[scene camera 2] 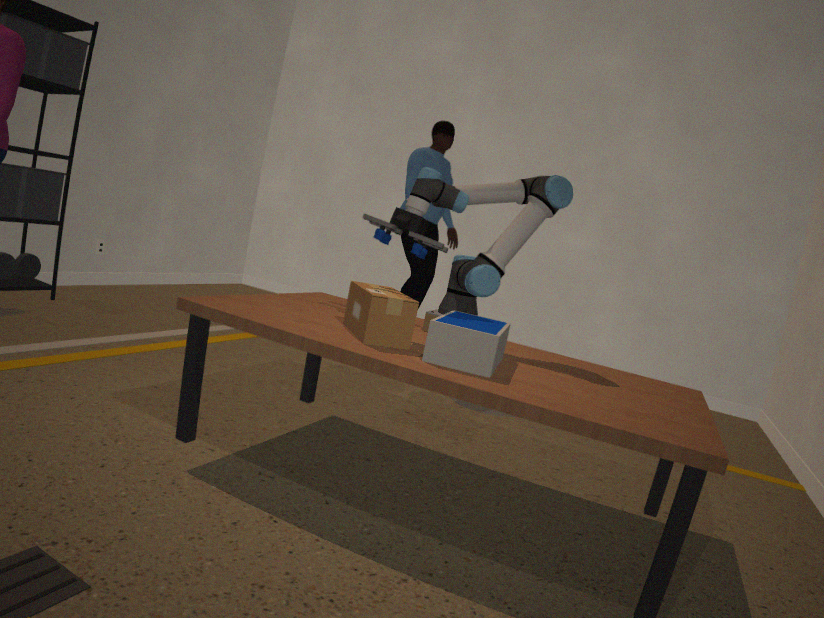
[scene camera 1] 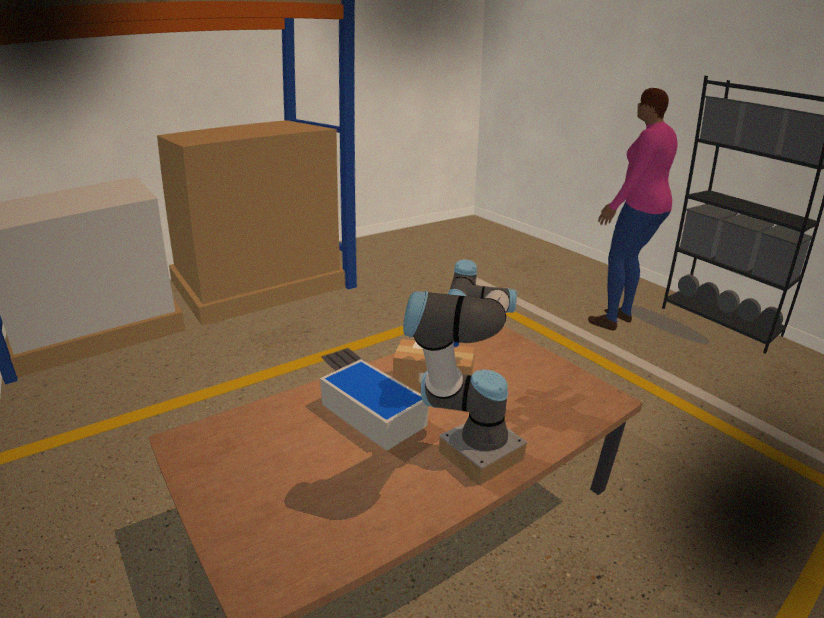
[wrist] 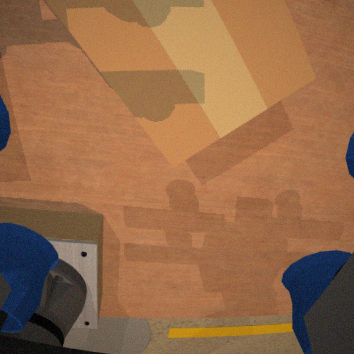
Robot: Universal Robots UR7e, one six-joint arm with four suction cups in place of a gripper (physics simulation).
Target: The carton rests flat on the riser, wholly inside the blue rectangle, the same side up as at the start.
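Frame: origin at the arm's base, x ahead, y left, z up, level; centimetres.
Where they show: hand, tool point: (scene camera 2: 399, 248) (wrist: 171, 209); arm's base, link origin: (scene camera 1: 484, 436).
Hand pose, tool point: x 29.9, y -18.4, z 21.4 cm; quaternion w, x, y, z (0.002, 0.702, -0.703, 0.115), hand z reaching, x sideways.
Note:
Things, the pixels of their centre, and the offset from my tool point. Level surfaces: height alone.
- brown carton, body centre: (scene camera 2: 378, 313) (scene camera 1: 434, 368) dx +11.2, dy +1.1, dz -21.4 cm
- pale grey riser, body centre: (scene camera 2: 470, 340) (scene camera 1: 372, 402) dx +11.4, dy +32.2, dz -22.9 cm
- blue rectangle, body centre: (scene camera 2: 474, 321) (scene camera 1: 372, 388) dx +11.4, dy +32.2, dz -16.9 cm
- wooden table, surface height: dz -28.9 cm
The brown carton (scene camera 1: 407, 364) (scene camera 2: 382, 320) (wrist: 281, 55) stands flat on the table, beside and apart from the riser. A pale tape strip runs over its top. The arm partly hides it in scene camera 1. The pale grey riser (scene camera 1: 370, 416) (scene camera 2: 462, 349) has the blue rectangle (scene camera 1: 359, 387) (scene camera 2: 469, 322) on its top, with nothing resting on it. My gripper (scene camera 2: 400, 243) (wrist: 175, 212) is open, its blue suction cups touching nothing. It hangs tilted above the carton in scene camera 2 and is mostly hidden behind the arm in scene camera 1.
The robot's base (scene camera 1: 481, 459) (wrist: 91, 287) stands on the wooden table (scene camera 1: 266, 459) (scene camera 2: 599, 399) near the riser. A person in pink (scene camera 1: 650, 166) stands by a shelf rack (scene camera 1: 689, 179). A person in light blue (scene camera 2: 417, 162) stands behind the arm in scene camera 2.

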